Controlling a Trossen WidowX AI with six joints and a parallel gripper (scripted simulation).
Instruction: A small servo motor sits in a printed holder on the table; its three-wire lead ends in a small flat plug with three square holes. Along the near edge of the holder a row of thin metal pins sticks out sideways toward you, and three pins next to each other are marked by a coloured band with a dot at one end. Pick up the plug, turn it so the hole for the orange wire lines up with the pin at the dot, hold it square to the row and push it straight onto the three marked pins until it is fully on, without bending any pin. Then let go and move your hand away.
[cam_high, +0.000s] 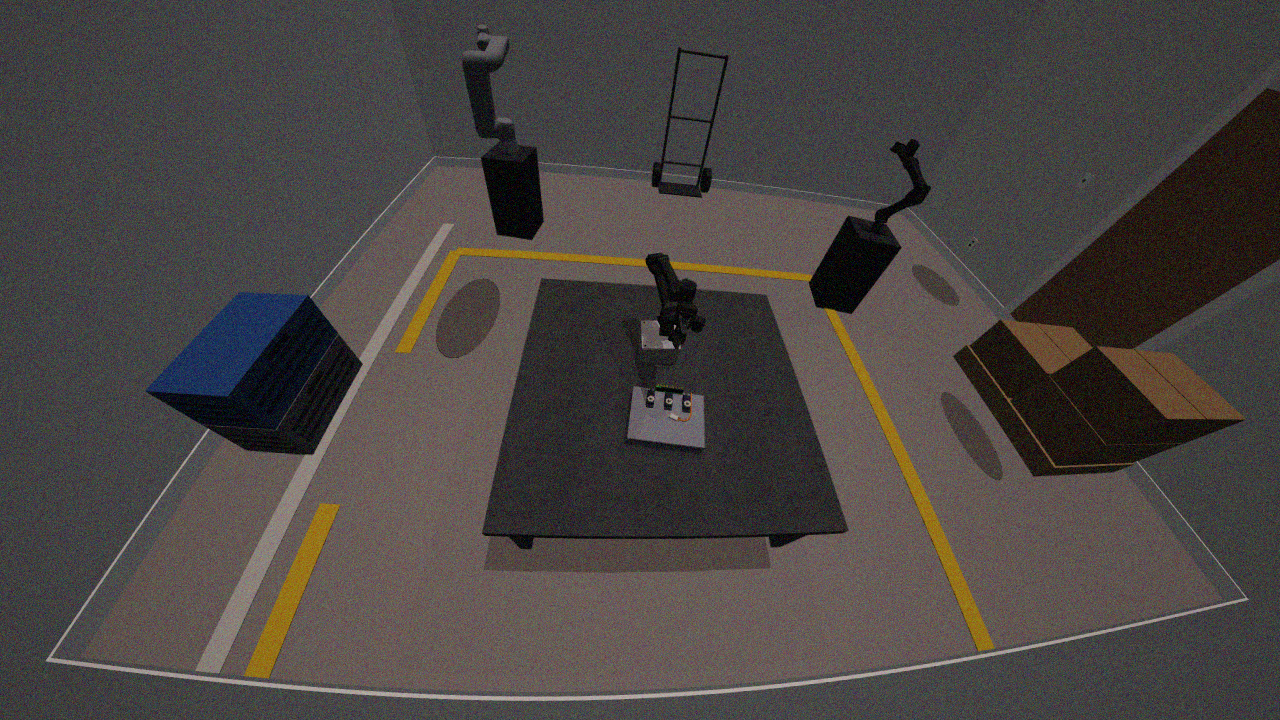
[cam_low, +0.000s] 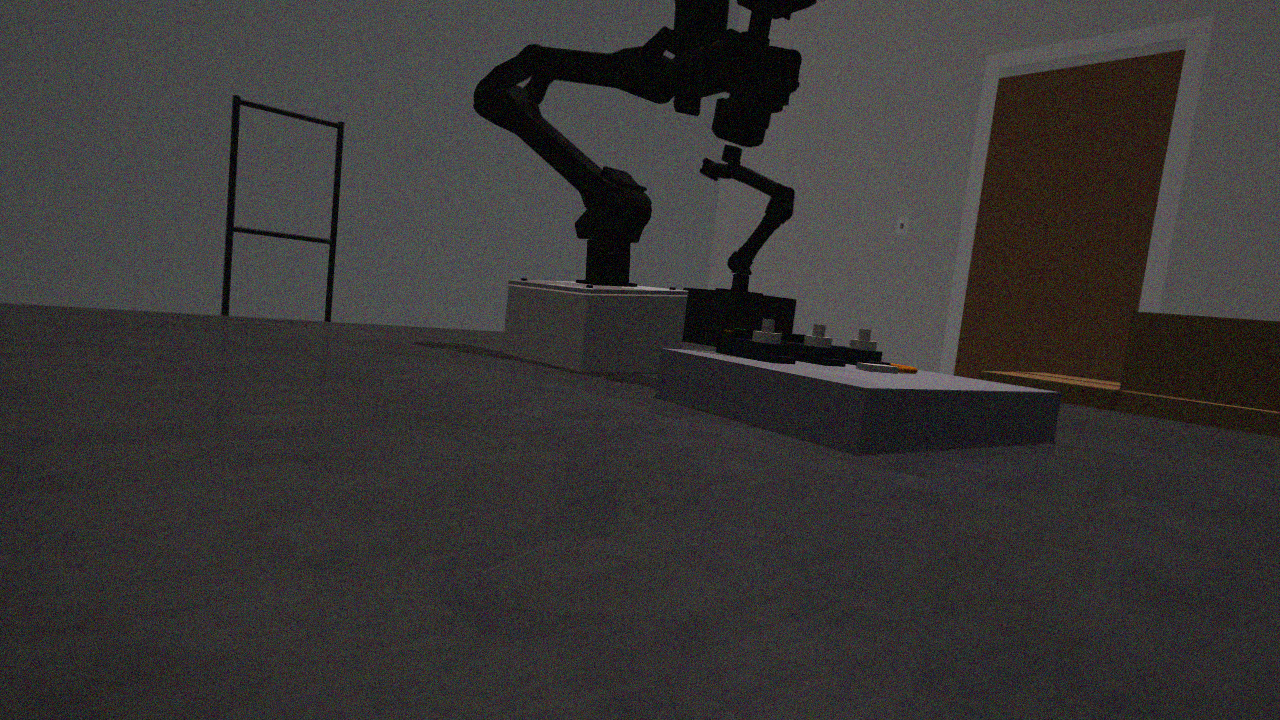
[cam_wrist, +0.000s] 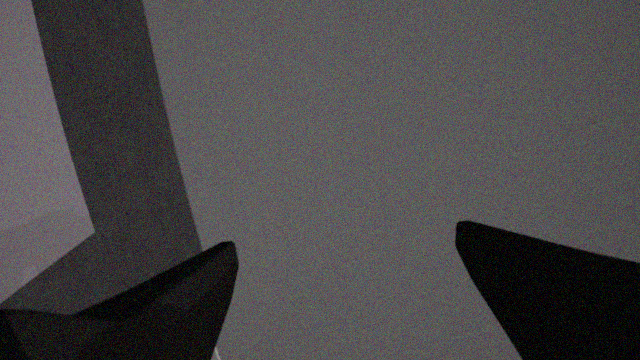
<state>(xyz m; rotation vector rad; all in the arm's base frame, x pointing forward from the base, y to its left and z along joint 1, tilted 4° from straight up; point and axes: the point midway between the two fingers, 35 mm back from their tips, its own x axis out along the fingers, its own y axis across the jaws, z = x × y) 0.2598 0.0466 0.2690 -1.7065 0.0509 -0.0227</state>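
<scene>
Now: the grey base plate 35 cm below my gripper tip, 15 cm ahead of it and 2 cm to the left of it. Round my gripper tip: green band: 30 cm below, 3 cm to the right, 1 cm behind.
</scene>
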